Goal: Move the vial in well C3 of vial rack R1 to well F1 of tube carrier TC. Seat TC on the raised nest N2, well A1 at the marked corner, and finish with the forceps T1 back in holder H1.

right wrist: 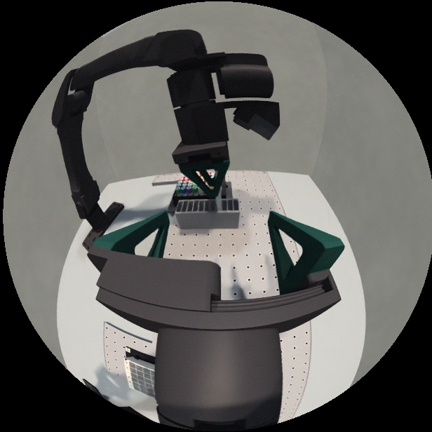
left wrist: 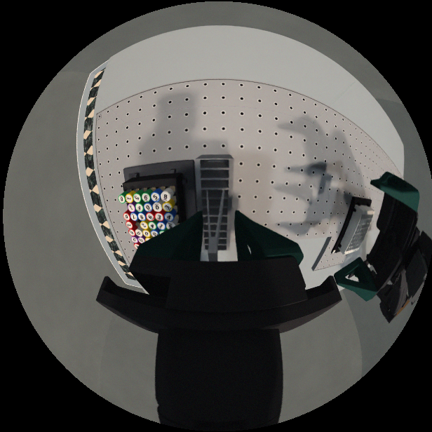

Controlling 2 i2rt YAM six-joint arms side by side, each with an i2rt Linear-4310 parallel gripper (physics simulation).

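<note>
Forceps (left wrist: 215, 232) (right wrist: 218, 202) stand upright in the grey slotted holder (left wrist: 215, 162) (right wrist: 207, 220). My left gripper (left wrist: 218, 216) (right wrist: 213, 190) is open a little, with its fingertips near the upper part of the forceps and not gripping them. My right gripper (right wrist: 218, 216) is open wide and empty, apart from the holder; it also shows at the right of the left wrist view. The dark vial rack (left wrist: 152, 181) holds many vials with coloured, numbered caps (left wrist: 150, 217) (right wrist: 187, 190). A pale gridded carrier (left wrist: 359, 231) (right wrist: 141, 376) sits at a black base. Well labels are unreadable.
A perforated board (left wrist: 260, 130) (right wrist: 250, 240) lies under the racks. A dark flat plate (left wrist: 188, 170) lies under the vial rack. A thin grey bar (left wrist: 322, 253) (right wrist: 128, 331) lies near the carrier. A patterned strip (left wrist: 89, 145) runs along the table's left edge in the left wrist view.
</note>
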